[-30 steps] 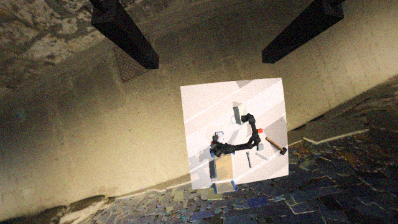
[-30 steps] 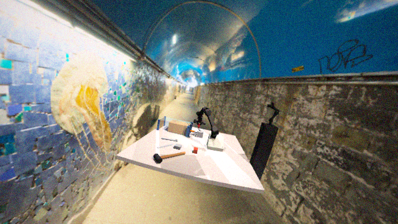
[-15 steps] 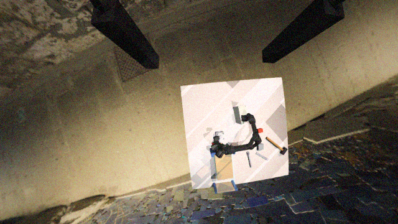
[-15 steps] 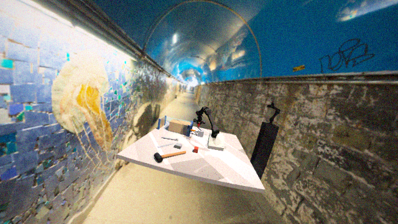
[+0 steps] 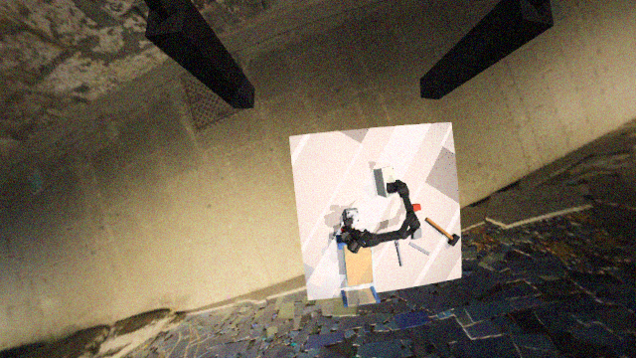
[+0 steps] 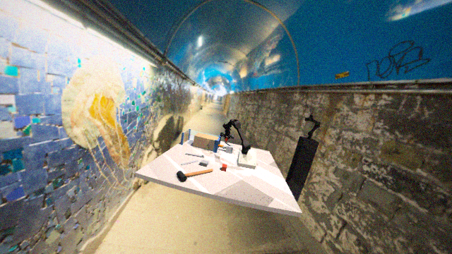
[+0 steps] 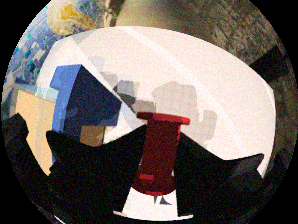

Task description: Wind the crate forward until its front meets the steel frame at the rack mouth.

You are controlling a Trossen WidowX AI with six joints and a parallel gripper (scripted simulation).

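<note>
Right now the winch handle is 3 cm behind my gripper tip, 4 cm to the left of it and 3 cm below it. The rest, counted from my gripper tip: hand winch (9 cm behind, 7 cm to the left, 10 cm below); blue steel frame (8 cm ahead, 10 cm to the left, 3 cm below); dark red knob (2 cm to the left).
</note>
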